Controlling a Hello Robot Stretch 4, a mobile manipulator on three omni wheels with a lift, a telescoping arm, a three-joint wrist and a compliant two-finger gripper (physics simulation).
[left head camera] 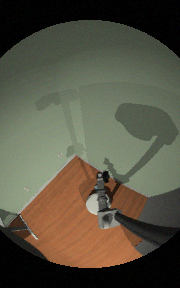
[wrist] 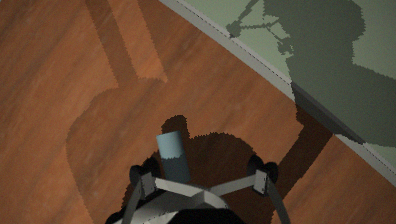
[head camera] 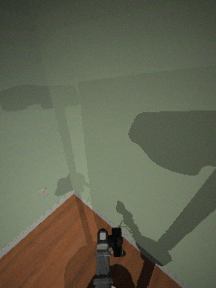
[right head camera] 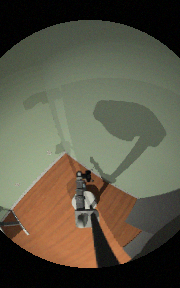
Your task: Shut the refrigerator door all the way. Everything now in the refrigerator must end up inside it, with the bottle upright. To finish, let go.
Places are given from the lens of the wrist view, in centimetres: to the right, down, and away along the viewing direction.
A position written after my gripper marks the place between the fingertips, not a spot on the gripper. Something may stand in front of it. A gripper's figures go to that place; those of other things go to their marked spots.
my gripper (wrist: 203, 169): 1, 6, 25
pale blue bottle (wrist: 173, 157): -7, 12, 59
